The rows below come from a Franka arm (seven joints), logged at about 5 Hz.
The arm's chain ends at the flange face. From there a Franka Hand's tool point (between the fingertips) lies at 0.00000 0.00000 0.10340 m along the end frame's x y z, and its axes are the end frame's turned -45 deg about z.
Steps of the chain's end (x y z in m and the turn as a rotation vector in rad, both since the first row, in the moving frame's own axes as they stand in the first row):
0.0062, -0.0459, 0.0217, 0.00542, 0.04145, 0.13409
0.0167, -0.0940, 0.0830, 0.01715, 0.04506, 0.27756
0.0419, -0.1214, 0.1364, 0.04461, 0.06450, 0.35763
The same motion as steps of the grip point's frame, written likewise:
0.0401, -0.0252, 0.0216, -0.02548, 0.03314, 0.13409
0.0825, -0.0520, 0.0829, -0.01974, 0.04399, 0.27756
0.1230, -0.0534, 0.1361, -0.01406, 0.07715, 0.35763

